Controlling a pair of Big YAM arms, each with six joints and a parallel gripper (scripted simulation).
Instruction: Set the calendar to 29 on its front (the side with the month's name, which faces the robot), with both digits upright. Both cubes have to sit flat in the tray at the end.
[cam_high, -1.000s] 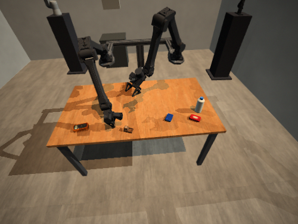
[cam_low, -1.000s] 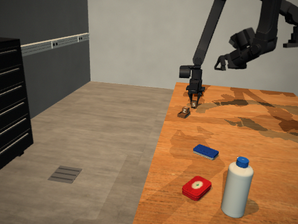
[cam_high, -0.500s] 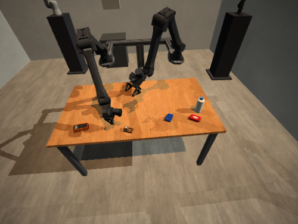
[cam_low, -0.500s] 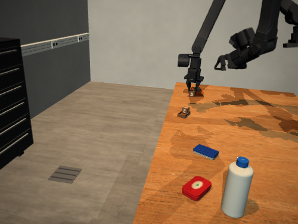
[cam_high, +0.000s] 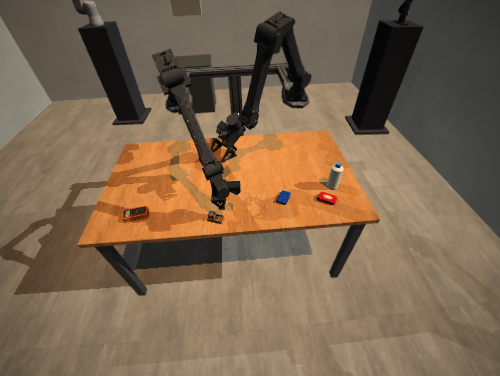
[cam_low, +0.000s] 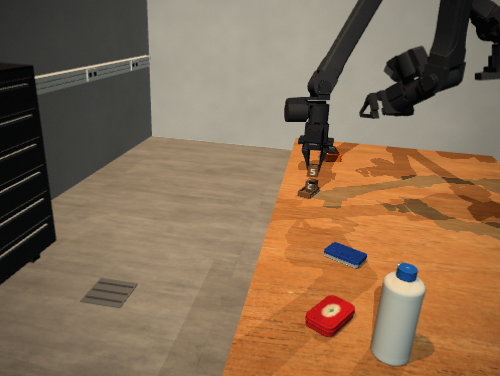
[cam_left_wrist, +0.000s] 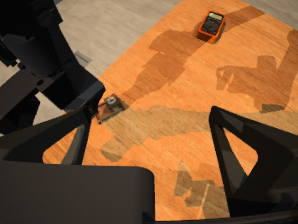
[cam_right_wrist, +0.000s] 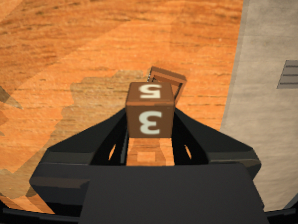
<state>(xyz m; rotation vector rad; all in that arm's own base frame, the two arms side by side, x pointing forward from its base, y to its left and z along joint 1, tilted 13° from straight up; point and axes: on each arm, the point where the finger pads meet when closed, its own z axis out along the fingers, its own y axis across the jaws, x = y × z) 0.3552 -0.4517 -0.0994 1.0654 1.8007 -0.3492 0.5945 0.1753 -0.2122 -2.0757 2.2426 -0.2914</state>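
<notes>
Right now the brown calendar tray is 90 mm below my right hand, 40 mm to the right of it and 10 mm ahead of it. Also, from my right hand: cube 10 mm below; red tin 570 mm to the left, 90 mm below, 90 mm behind; blue block 340 mm to the left, 120 mm behind, 90 mm below.
</notes>
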